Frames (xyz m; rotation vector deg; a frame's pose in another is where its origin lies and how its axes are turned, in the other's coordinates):
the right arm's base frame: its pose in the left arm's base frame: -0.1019 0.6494 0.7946 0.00 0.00 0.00
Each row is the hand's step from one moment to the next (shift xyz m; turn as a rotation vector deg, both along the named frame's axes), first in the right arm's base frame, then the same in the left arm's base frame.
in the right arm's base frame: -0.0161 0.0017 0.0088 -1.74 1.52 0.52
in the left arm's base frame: -0.0161 0.0017 0.0088 -1.74 1.52 0.52
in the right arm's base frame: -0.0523 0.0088 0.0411 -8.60 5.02 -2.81
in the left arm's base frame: -0.0523 0.0088 0.0411 -8.60 5.02 -2.81
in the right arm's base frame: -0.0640 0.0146 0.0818 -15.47 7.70 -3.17
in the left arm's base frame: -0.0640 0.0146 0.0818 -15.47 7.70 -3.17
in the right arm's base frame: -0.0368 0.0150 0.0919 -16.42 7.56 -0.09
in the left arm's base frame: -0.0368 0.0150 0.0919 -16.42 7.56 -0.09
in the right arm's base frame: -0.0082 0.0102 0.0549 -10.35 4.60 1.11
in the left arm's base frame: -0.0082 0.0102 0.0549 -10.35 4.60 1.11
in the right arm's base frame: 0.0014 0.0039 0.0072 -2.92 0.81 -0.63
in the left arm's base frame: 0.0014 0.0039 0.0072 -2.92 0.81 -0.63
